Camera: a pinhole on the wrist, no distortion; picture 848 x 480 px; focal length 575.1 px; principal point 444.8 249.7 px. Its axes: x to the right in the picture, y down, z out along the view. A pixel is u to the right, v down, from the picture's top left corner.
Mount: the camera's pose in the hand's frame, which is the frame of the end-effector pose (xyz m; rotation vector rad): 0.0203 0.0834 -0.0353 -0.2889 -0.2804 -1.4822
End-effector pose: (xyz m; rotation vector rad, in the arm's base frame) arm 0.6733 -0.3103 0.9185 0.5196 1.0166 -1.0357
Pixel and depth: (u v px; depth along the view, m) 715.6 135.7 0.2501
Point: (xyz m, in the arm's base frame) 0.8293 -0.4579 1.0458
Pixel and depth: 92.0 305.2 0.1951
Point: 0.9590 -0.2832 0.9164
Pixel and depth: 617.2 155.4 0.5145
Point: 0.9908 -0.6158 1.1921
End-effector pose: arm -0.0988 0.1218 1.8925 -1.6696 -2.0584 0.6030
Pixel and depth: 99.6 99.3 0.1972
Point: 0.0557 0.1226 1.6530
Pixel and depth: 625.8 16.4 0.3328
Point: -0.1816 0.0104 1.5741
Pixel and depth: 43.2 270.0 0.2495
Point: 0.0888 0.1894 1.5903
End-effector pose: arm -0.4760 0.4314 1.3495 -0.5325 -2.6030 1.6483
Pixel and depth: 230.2 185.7 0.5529
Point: -0.3691 0.2381 0.7650
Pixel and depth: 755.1 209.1 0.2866
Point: -0.5283 0.1976 1.1844
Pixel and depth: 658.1 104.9 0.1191
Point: -0.4639 0.3805 1.2368
